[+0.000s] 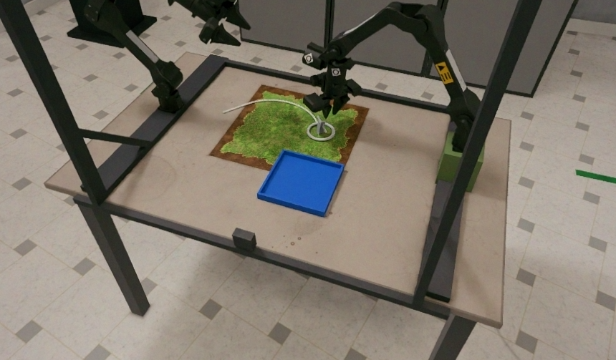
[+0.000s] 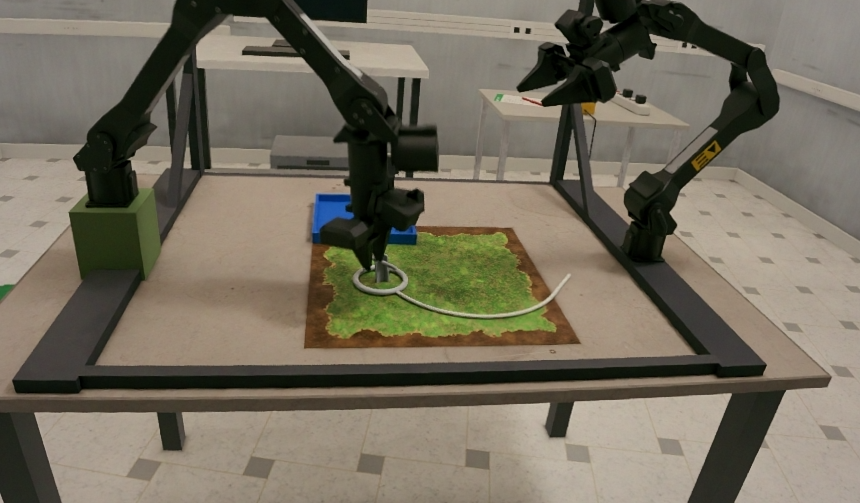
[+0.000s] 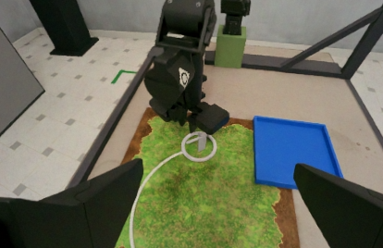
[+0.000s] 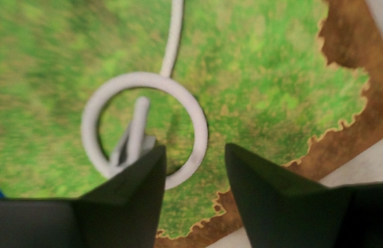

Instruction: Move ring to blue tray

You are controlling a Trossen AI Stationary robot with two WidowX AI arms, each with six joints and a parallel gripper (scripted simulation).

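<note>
My right hand is 40 mm past the short grey stake, 20 mm to the right of it and 60 mm above it. From my right hand the other things lie so: green grass mat: 50 mm behind, 100 mm to the left, 90 mm below; blue tray: 270 mm behind, 70 mm below; pale grey ring: 30 mm behind, 20 mm to the left, 80 mm below.
</note>
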